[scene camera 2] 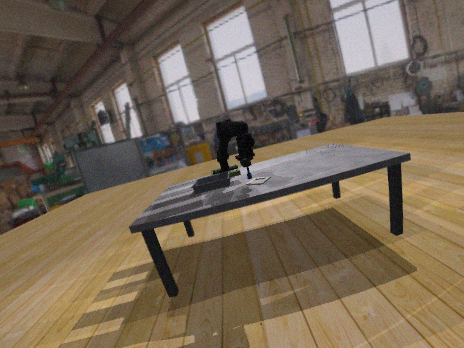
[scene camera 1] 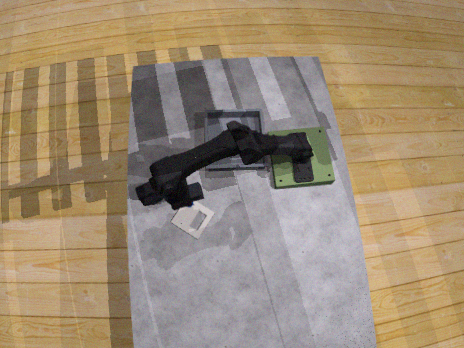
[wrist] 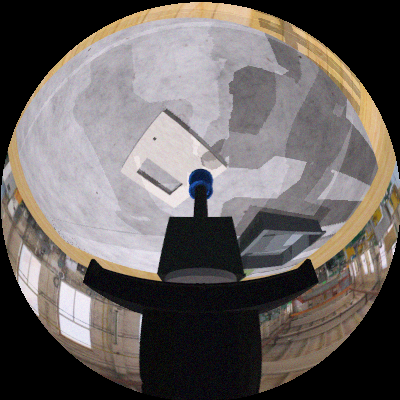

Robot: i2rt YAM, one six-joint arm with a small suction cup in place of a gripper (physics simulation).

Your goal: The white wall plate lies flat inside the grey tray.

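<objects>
My suction cup (wrist: 200,175) carrying nothing. Cup 60 mm from the middle of a white wall plate (scene camera 1: 185,215). On the table, a grey tray (wrist: 270,240).
</objects>
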